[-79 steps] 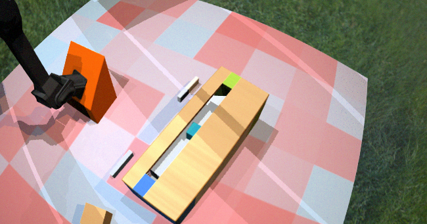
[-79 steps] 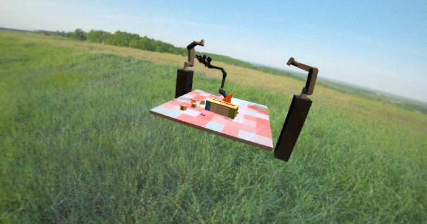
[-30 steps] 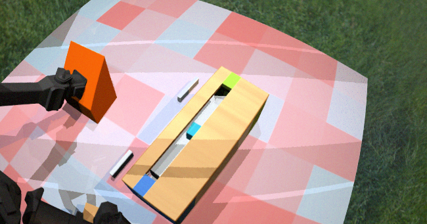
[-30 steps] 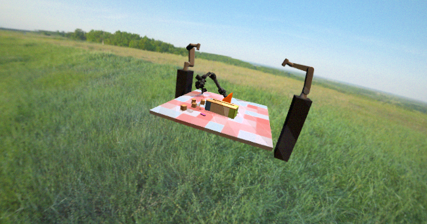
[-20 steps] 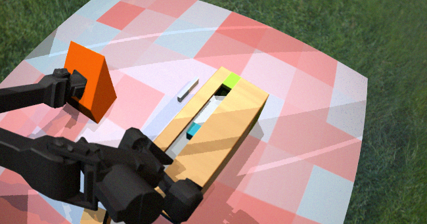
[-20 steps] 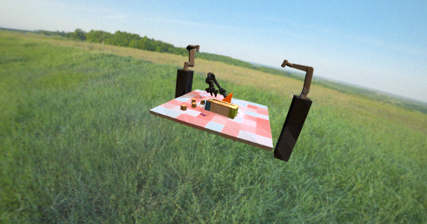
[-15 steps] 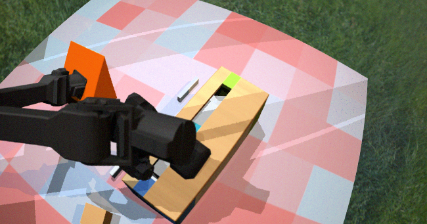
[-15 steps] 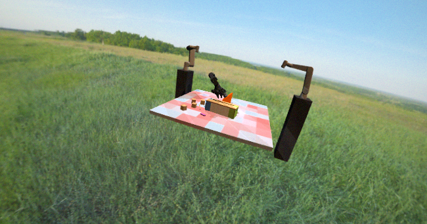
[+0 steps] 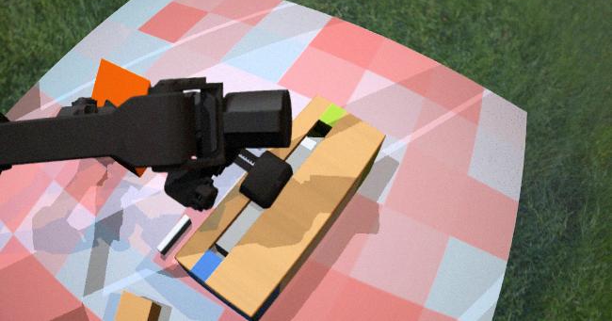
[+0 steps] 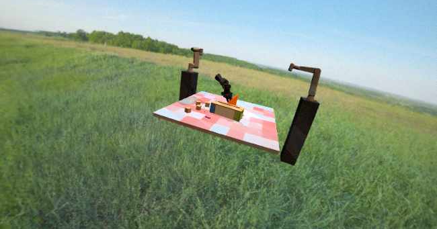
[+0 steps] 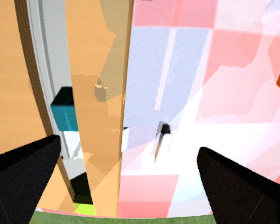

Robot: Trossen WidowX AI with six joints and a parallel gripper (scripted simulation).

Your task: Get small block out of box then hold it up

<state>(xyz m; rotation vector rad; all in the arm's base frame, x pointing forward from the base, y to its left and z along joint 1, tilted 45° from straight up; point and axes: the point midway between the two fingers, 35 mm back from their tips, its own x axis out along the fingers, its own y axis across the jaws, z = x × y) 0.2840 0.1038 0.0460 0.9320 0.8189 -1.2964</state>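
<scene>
Now: the box 40 mm ahead of my gripper tip, 20 mm to the left of it and 90 mm below it. Round my gripper tip: cyan block 60 mm ahead, 30 mm to the left, 70 mm below; then tan cube 30 mm behind, 300 mm to the right, 130 mm below.
</scene>
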